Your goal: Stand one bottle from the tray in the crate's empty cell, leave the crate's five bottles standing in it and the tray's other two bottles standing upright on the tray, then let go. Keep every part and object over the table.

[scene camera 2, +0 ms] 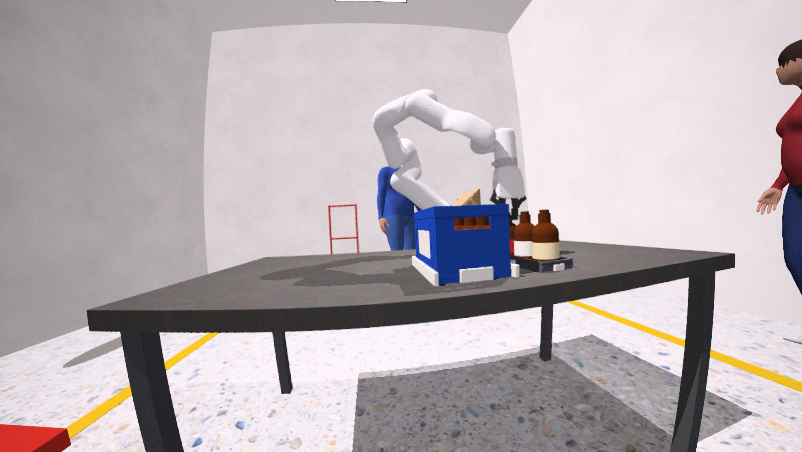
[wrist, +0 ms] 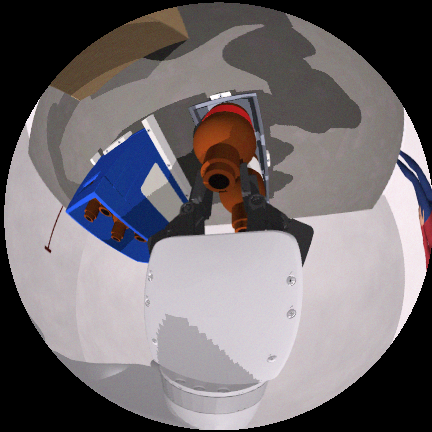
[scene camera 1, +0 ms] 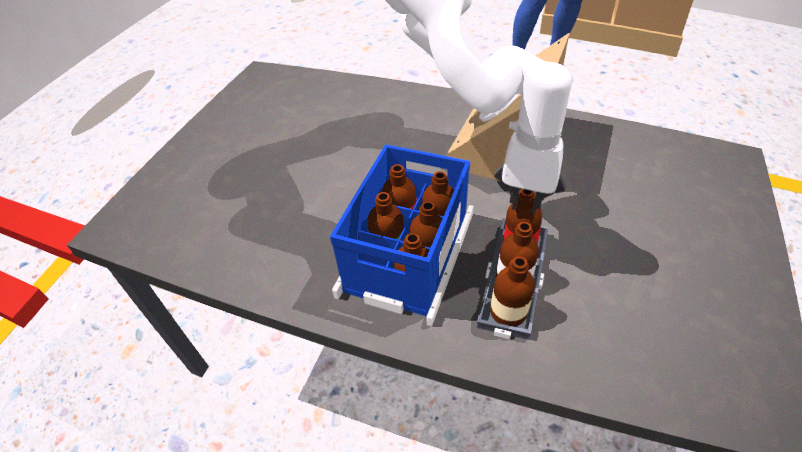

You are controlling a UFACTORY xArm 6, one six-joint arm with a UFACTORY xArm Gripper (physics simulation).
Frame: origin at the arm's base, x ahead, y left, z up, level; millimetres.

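Seen in the pictures: gripper, fingertip midpoint: [scene camera 2: 509, 220] [wrist: 224, 175] [scene camera 1: 524, 207].
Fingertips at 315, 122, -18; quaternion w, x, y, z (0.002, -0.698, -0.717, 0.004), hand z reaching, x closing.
Pixels of each thing's top centre, then the offset from my fingertips to it, as dx, dy, dz. Level surfaces: height alone.
- blue crate, top centre: [scene camera 1: 404, 196] [wrist: 123, 243] [scene camera 2: 454, 208] +86, -219, +41
- white-labelled bottle, top centre: [wrist: 243, 231] [scene camera 1: 524, 226] [scene camera 2: 524, 211] +75, +12, +26
- cream-labelled bottle, top centre: [scene camera 1: 519, 262] [scene camera 2: 544, 209] +159, +21, +26
- table, surface height: dz -134
The blue crate [scene camera 1: 381, 277] [scene camera 2: 474, 247] [wrist: 131, 172] holds several standing brown bottles; its empty cell [scene camera 1: 371, 253] is at the front left in scene camera 1. The dark tray [scene camera 1: 488, 324] [wrist: 261, 131] stands right of it. Its red-labelled bottle [scene camera 1: 530, 216] [wrist: 225, 134] is at the back, upright. The white-labelled bottle [scene camera 1: 517, 248] [scene camera 2: 523, 231] is in the middle and the cream-labelled bottle [scene camera 1: 513, 289] [scene camera 2: 544, 233] in front, both upright. My gripper [wrist: 224, 175] is shut on the red-labelled bottle's neck, one finger on each side. The bottle's base is hidden.
White fixing strips [scene camera 1: 383, 302] edge the crate and small ones edge the tray. A tan wedge-shaped block [scene camera 1: 484, 144] [wrist: 120, 52] stands on the table [scene camera 1: 168, 185] behind the crate, near the arm. The white-labelled bottle stands close in front of the gripped one.
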